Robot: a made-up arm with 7 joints.
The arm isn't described. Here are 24 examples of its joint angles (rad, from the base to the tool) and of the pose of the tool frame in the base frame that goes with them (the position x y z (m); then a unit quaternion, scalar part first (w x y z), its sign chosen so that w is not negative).
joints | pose
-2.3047 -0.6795 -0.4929 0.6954 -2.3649 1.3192 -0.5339 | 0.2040 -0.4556 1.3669 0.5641 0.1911 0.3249 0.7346
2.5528 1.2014 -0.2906 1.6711 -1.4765 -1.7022 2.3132 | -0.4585 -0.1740 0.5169 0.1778 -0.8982 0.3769 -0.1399
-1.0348 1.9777 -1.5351 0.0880 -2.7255 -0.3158 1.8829 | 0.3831 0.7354 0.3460 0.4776 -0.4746 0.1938 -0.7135
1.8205 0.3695 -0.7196 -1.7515 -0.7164 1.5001 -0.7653 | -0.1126 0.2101 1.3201 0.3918 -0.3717 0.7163 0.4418
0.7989 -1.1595 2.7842 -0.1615 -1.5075 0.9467 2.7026 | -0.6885 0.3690 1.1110 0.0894 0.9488 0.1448 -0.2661
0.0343 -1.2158 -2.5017 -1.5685 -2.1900 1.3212 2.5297 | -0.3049 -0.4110 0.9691 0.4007 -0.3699 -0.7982 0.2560
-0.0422 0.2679 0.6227 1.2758 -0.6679 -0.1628 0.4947 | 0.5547 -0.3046 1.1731 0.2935 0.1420 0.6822 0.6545
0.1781 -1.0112 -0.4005 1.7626 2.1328 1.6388 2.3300 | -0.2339 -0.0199 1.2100 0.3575 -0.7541 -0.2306 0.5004
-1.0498 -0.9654 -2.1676 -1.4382 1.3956 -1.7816 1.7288 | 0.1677 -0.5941 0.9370 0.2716 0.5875 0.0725 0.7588
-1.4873 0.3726 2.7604 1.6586 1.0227 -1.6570 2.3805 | 0.3709 -0.1097 1.2477 0.2804 0.1178 0.2564 -0.9175
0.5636 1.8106 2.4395 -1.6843 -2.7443 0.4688 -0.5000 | 0.3028 0.0594 0.2486 0.6310 -0.5290 -0.0074 -0.5674
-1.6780 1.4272 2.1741 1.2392 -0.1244 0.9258 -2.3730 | 0.4293 0.3926 1.0055 0.2968 -0.1151 0.1493 0.9361
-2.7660 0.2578 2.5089 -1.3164 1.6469 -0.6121 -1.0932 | -0.5368 0.1346 1.1544 0.8159 -0.5473 0.1011 -0.1571
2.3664 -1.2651 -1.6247 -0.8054 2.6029 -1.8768 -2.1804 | 0.4691 0.5914 0.7827 0.2194 -0.0067 -0.9030 0.3692
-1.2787 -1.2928 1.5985 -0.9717 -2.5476 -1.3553 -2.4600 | -0.3354 -0.7438 0.8617 0.5723 0.4206 0.2159 0.6700
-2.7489 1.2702 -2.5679 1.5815 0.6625 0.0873 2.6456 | -0.2827 -0.1300 1.2389 0.0636 0.6801 0.5328 -0.4995
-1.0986 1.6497 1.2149 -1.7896 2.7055 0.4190 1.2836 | -0.1936 0.3908 0.8607 0.8491 0.4579 0.2578 -0.0532
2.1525 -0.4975 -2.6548 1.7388 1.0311 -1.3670 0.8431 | 0.2816 0.5292 0.8663 0.1074 -0.7261 0.6784 -0.0321
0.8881 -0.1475 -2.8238 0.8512 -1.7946 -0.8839 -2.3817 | -0.1328 0.4389 1.3051 0.1542 -0.4916 0.8567 -0.0266
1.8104 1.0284 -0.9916 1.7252 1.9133 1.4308 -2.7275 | 0.0508 -0.5492 0.6719 0.6817 0.5401 -0.0501 0.4909
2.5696 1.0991 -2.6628 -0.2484 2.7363 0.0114 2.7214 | -0.7771 -0.3498 1.0570 0.5171 -0.8181 -0.1215 0.2204
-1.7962 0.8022 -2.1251 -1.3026 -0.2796 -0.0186 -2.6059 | 0.3365 0.6357 0.9320 0.2096 0.3403 -0.8812 -0.2525
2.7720 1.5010 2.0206 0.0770 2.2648 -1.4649 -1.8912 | -0.7782 0.0023 0.6571 0.3382 -0.7679 0.3493 -0.4170
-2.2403 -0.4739 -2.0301 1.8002 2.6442 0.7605 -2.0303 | -0.0495 -0.5556 0.9675 0.2911 0.8287 0.4764 -0.0391
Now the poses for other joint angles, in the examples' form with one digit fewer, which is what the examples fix.
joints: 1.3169 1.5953 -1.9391 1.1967 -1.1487 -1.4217 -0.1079
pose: 0.416 -0.542 0.666 0.495 0.225 -0.595 0.592
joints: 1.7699 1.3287 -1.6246 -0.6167 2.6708 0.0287 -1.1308
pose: -0.455 -0.761 0.944 0.744 0.563 0.275 0.232
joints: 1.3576 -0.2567 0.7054 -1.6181 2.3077 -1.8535 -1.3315
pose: 0.184 0.261 1.234 0.024 0.514 0.396 -0.760
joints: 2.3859 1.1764 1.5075 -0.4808 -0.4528 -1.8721 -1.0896
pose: -0.227 -0.478 0.978 0.064 -0.076 0.945 0.313
